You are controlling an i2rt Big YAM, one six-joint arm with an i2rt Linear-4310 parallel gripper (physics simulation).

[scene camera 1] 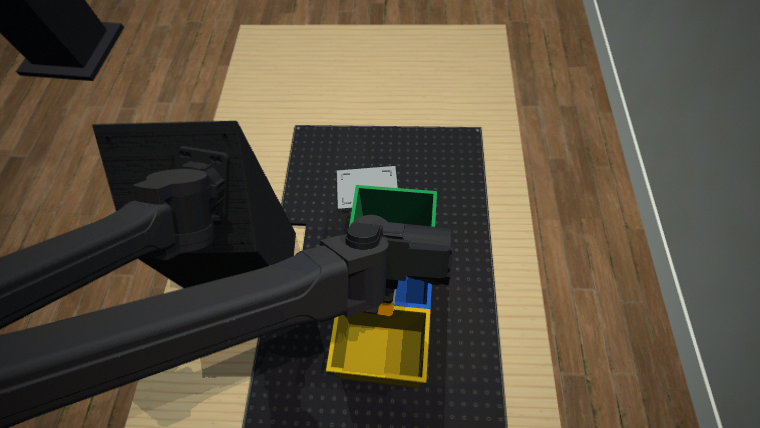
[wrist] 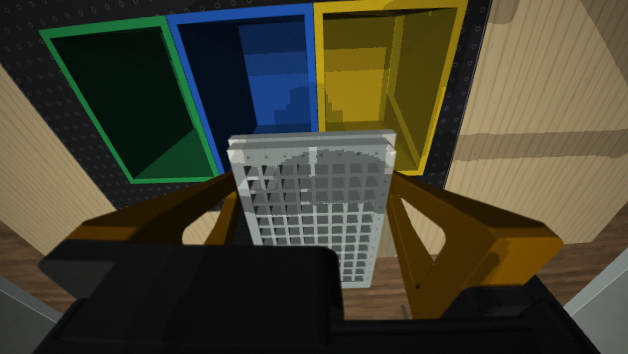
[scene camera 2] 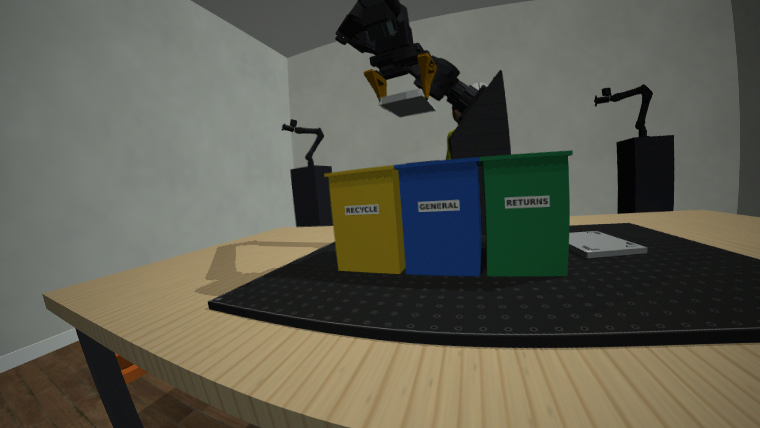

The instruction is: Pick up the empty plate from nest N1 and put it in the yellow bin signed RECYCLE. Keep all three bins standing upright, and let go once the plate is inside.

green returns bin: scene camera 1; wrist; scene camera 2 527, 208
same spot on green returns bin: (wrist: 127, 74) = (scene camera 1: 411, 208)
same spot on grey nest: (scene camera 2: 609, 246) = (scene camera 1: 387, 184)
